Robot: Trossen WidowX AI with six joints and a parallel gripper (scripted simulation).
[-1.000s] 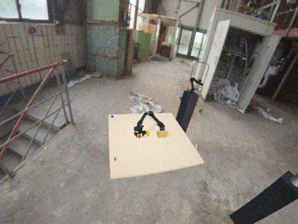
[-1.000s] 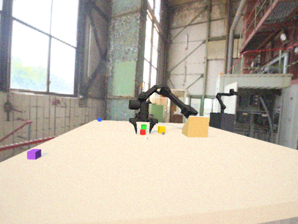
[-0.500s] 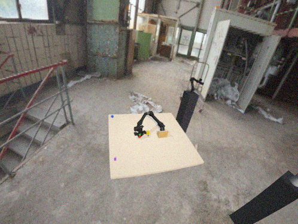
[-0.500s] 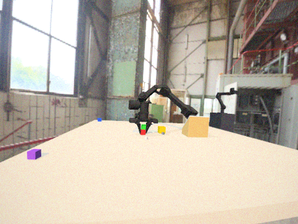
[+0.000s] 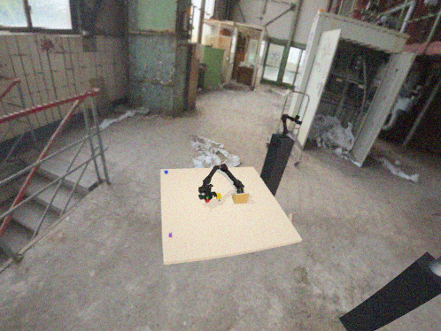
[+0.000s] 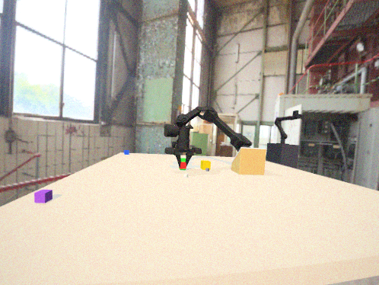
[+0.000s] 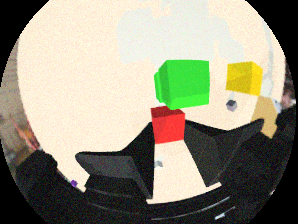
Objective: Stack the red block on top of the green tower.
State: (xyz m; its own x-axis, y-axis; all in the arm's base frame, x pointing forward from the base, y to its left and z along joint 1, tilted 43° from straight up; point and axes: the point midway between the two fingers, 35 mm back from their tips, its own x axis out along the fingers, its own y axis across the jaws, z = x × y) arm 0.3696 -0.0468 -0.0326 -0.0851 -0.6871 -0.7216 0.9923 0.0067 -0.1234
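Right now my gripper tip is 15 cm past the yellow block and 6 cm to the left of it. From my gripper tip the other things lie so: red block: 1 cm above; purple block: 43 cm ahead, 36 cm to the left, 1 cm below; blue block: 37 cm ahead, 60 cm to the right, 1 cm below.
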